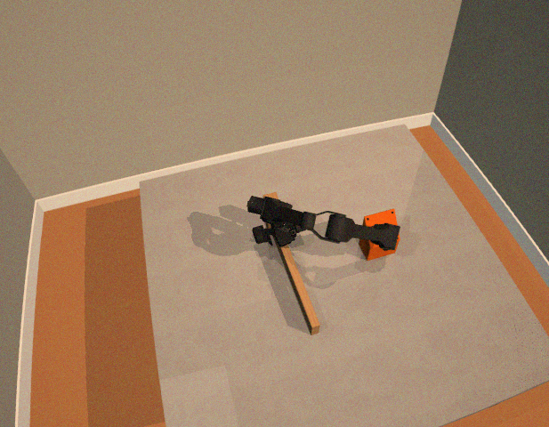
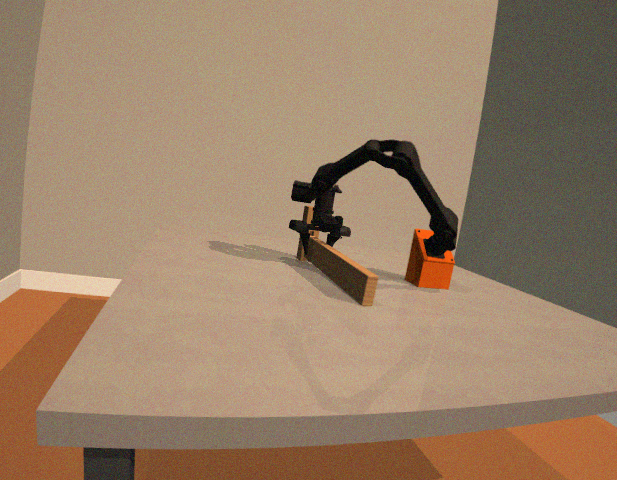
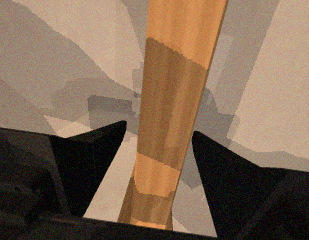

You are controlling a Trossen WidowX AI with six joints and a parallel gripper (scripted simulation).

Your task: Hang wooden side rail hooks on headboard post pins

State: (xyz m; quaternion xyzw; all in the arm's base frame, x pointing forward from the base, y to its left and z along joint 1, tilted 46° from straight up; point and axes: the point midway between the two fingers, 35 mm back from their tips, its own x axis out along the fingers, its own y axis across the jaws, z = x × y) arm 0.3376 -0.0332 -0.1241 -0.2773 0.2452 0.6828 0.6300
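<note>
Now: gripper tip 1 cm short of the wooden headboard post, 10 cm to the left of it and 5 cm below it.
</note>
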